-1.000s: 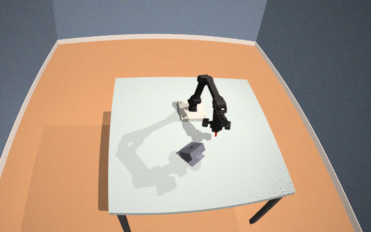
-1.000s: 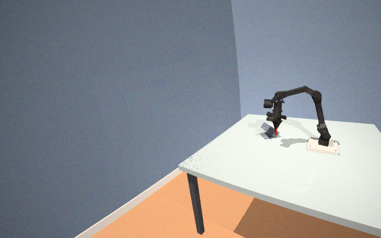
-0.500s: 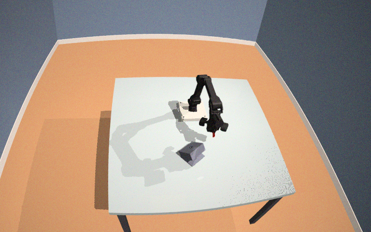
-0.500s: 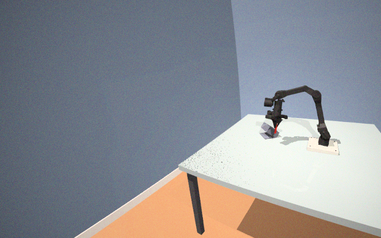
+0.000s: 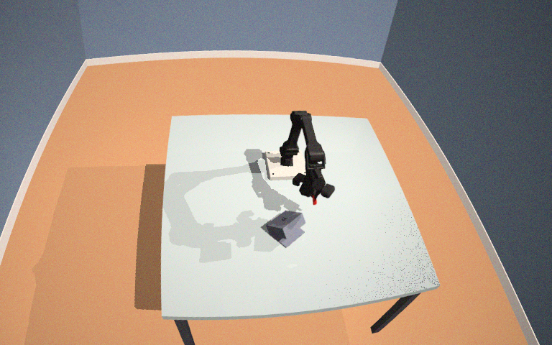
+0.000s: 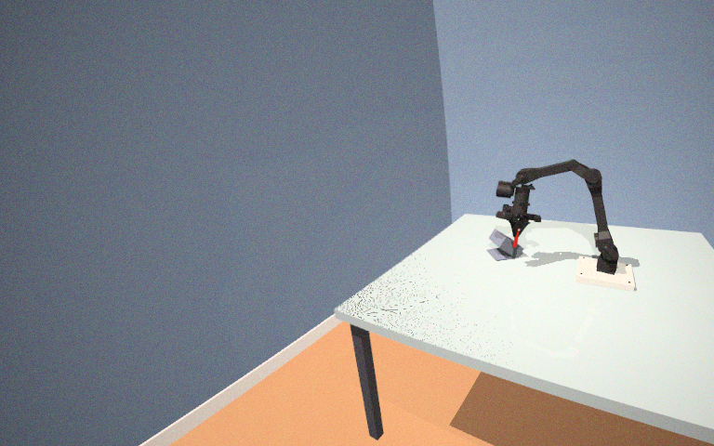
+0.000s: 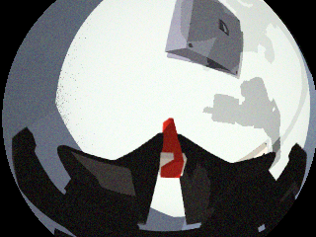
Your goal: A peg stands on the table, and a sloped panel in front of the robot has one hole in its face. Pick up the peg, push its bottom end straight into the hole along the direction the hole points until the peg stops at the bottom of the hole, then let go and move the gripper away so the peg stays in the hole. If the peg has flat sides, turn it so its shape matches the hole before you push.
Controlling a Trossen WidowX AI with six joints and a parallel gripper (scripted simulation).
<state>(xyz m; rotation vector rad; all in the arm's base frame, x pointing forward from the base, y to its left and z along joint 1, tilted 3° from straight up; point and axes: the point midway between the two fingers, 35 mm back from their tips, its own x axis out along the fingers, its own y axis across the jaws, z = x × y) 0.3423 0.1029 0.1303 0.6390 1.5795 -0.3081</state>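
Now: gripper tip 9 cm short of the grey sloped panel, 12 cm to the left of it and 8 cm above it. Also, from my gripper tip: red peg (2 cm above); panel foot (11 cm ahead, 10 cm to the right, 14 cm below).
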